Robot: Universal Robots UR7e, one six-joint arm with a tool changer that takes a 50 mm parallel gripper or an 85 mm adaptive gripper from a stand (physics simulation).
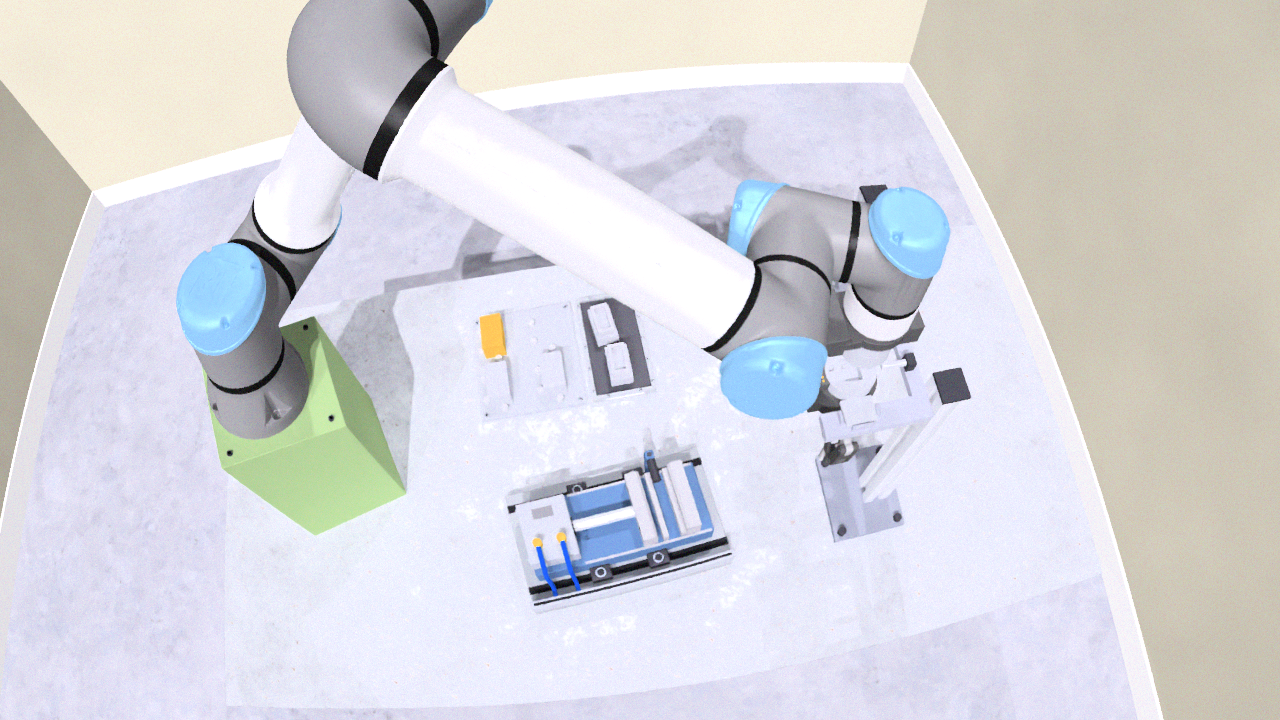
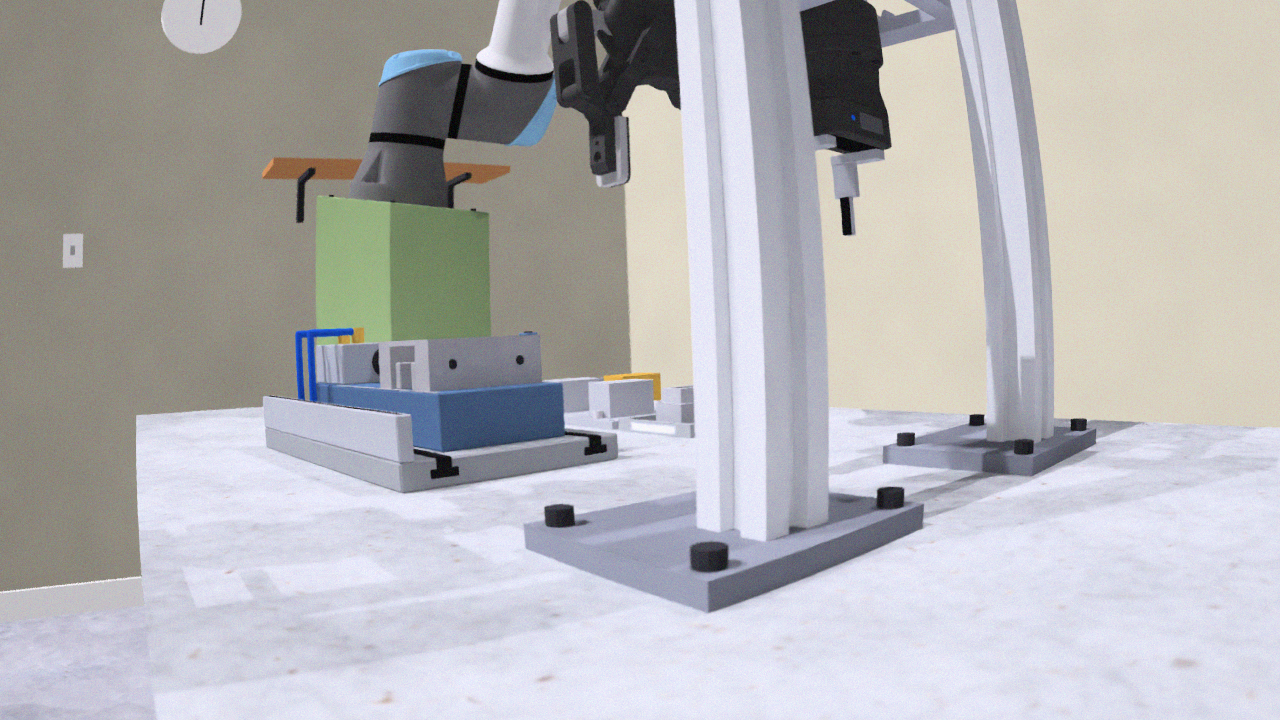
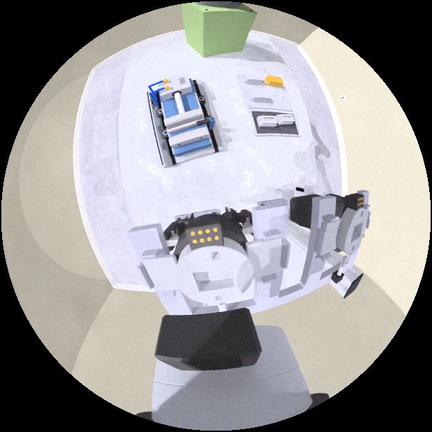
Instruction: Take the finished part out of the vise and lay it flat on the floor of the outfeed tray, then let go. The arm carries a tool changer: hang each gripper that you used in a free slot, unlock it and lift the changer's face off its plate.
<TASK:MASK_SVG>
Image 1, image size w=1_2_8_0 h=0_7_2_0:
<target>orange block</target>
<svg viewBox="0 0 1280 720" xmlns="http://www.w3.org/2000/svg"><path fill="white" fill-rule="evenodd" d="M500 313L479 317L482 349L486 359L496 357L498 354L501 356L507 355Z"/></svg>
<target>light grey pocketed part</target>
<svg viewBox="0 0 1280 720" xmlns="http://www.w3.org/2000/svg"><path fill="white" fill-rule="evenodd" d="M606 303L591 306L590 310L588 310L588 317L598 347L619 341L616 325L609 305Z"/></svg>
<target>light grey pocketed part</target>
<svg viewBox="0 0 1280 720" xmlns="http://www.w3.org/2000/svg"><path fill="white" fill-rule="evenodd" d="M624 342L609 344L605 347L612 386L634 383L627 344L624 344Z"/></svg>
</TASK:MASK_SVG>
